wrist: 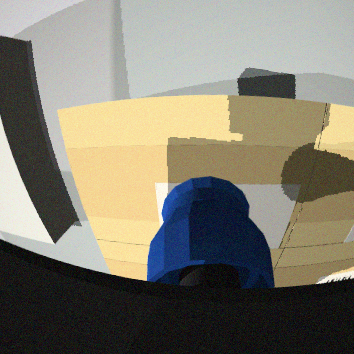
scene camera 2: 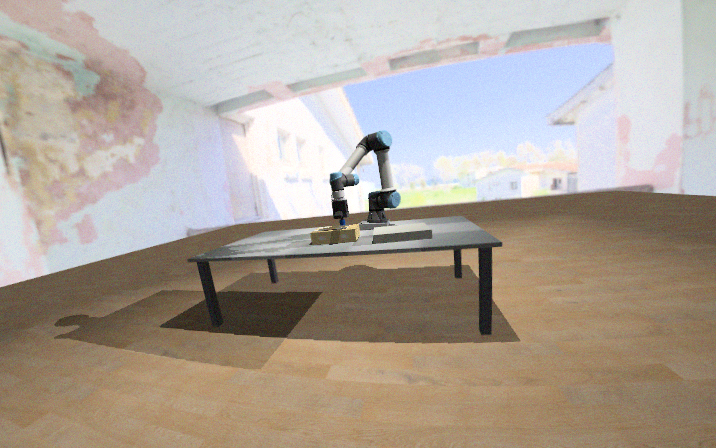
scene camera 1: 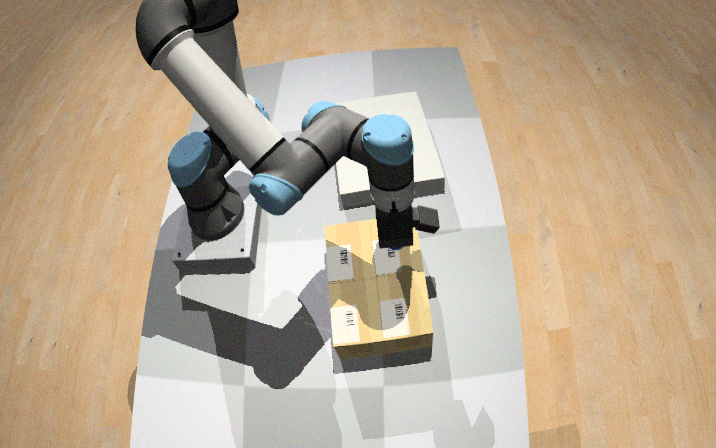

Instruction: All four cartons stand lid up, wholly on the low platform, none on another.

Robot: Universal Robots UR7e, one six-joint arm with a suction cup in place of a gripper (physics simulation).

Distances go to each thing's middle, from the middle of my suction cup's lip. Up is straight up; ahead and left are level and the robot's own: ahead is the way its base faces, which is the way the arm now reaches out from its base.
Scene:
Now: the low white platform (scene camera 1: pixel 428 175) 1 cm ahead of my suction cup, 34 cm to the left of it and 9 cm below it.

